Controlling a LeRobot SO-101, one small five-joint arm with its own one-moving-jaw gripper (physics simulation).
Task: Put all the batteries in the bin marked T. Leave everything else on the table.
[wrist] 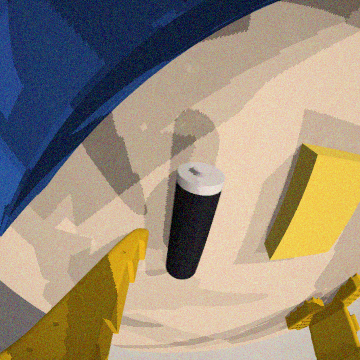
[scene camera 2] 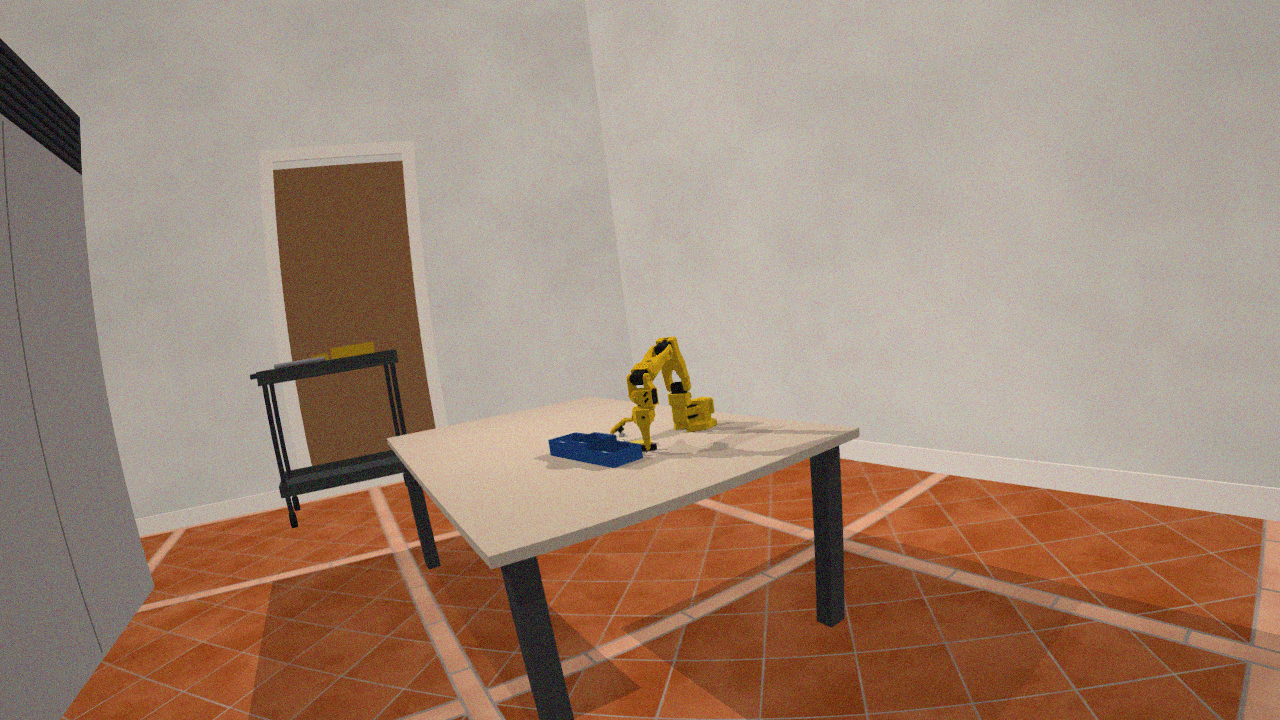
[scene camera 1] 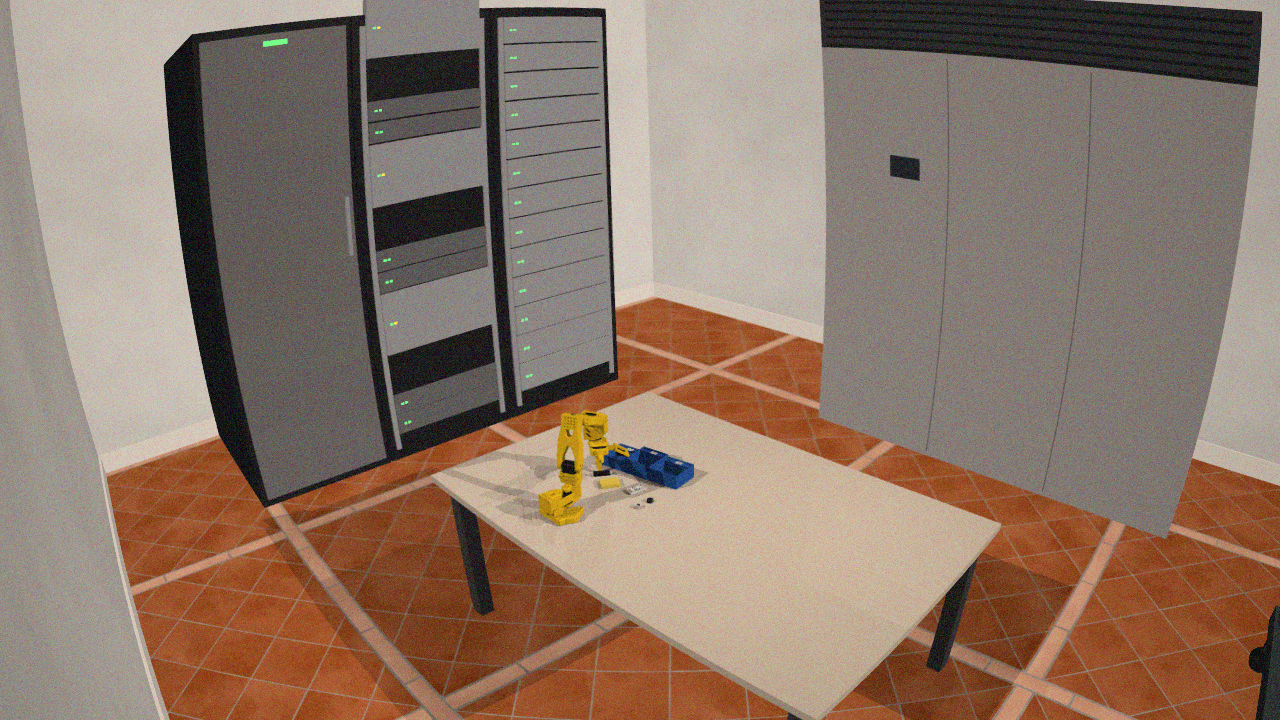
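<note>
A black battery with a pale end lies on the table, beside the blue bins. The bins stand joined in a row; no letter T can be read on them. My gripper is open and low over the table beside the bins. In the wrist view, the battery lies beyond the gap between the jaws, nearer the left jaw's tip, and neither jaw presses on it. Any batteries inside the bins are hidden or too small to tell.
A yellow block lies right of the battery in the wrist view. A white domino-like piece, a small grey thing and a small black thing lie on the table near the bins.
</note>
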